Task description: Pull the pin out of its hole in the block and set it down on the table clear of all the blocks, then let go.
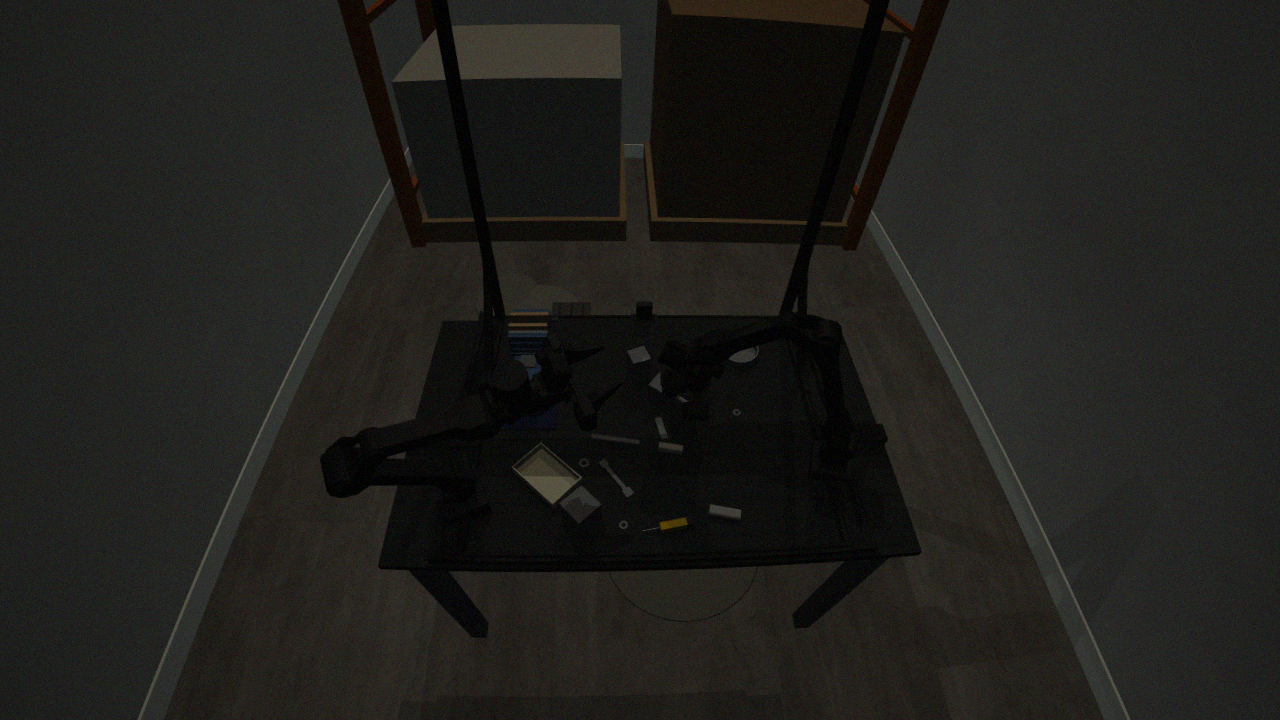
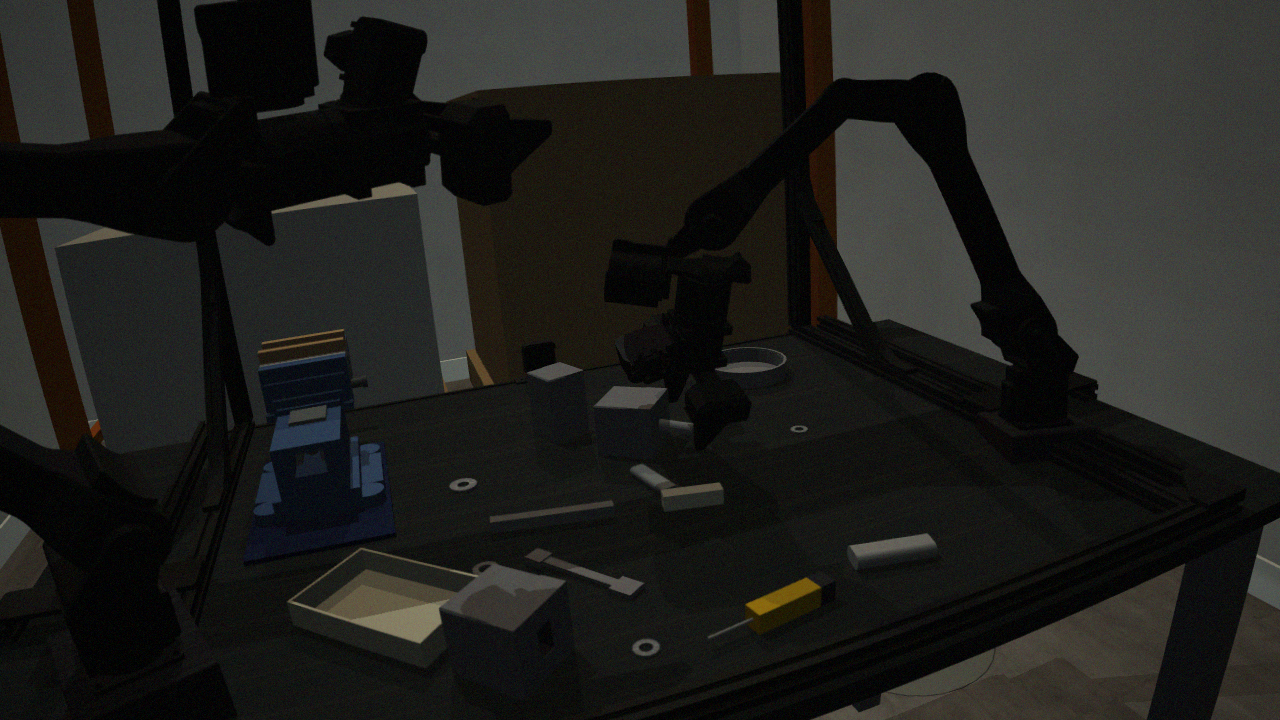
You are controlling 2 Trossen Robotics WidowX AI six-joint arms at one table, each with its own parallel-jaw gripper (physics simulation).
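Places are measured from the left arm's base along level axes (x right, y down, z ahead), in millimetres.
Pixels of known places: left gripper, between the fingertips: (image 1: 688, 394) (image 2: 685, 424); right gripper, between the fingertips: (image 1: 612, 364) (image 2: 516, 119); left arm's base, origin of its link: (image 1: 832, 459) (image 2: 1035, 419); right arm's base, origin of its link: (image 1: 459, 491) (image 2: 128, 650).
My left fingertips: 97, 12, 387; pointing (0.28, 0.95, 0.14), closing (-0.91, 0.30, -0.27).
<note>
For each thing: its top centre in the pictures, then the offset to it from my left fingertips, as dx, dy, dz. "*": a spot on its surface instead.
- pale pin, centre of its top: (image 2: 666, 418) (image 1: 678, 395) -29, -22, +23
- taller grey block, centre of its top: (image 2: 554, 371) (image 1: 639, 354) +37, -65, +151
- block with a side hole, centre of its top: (image 2: 503, 594) (image 1: 580, 504) -401, -45, +153
- short white cylinder, centre of its top: (image 2: 653, 475) (image 1: 661, 427) -121, +5, +42
- cream bar, centre of its top: (image 2: 692, 489) (image 1: 670, 446) -170, -1, +5
- grey strip, centre of its top: (image 2: 551, 511) (image 1: 615, 438) -189, +3, +142
- wrench-like bar, centre of its top: (image 2: 581, 569) (image 1: 615, 477) -287, +8, +108
- cream tray, centre of its top: (image 2: 387, 590) (image 1: 546, 472) -334, -9, +264
- yellow screwdriver, centre of its top: (image 2: 770, 601) (image 1: 668, 524) -371, -3, -40
- round dish, centre of its top: (image 2: 745, 359) (image 1: 738, 347) +204, -9, -99
- blue model, a spot on its surface: (image 2: 308, 474) * -160, -37, +392
A grey block (image 1: 656, 384) (image 2: 630, 422) stands at the back middle. A pale pin (image 1: 682, 399) (image 2: 675, 428) shows level at its right side, partly hidden by my left gripper; how far it sits in the hole I cannot tell. My left gripper (image 1: 683, 394) (image 2: 690, 418) is open with nothing held, its dark fingers pointing down around or just by the pin. My right gripper (image 1: 613, 368) (image 2: 528, 147) is open and empty, raised high at the left. A taller grey block (image 1: 638, 354) (image 2: 556, 404) and a block with a side hole (image 1: 580, 504) (image 2: 505, 626) also stand on the table.
A short white cylinder (image 2: 649, 476) and cream bar (image 2: 691, 497) lie in front of the block. Around them are a grey strip (image 2: 552, 513), wrench-like bar (image 2: 581, 571), cream tray (image 2: 358, 637), yellow screwdriver (image 2: 784, 605), white cylinder (image 2: 892, 550), round dish (image 2: 756, 368) and blue model (image 2: 308, 474).
</note>
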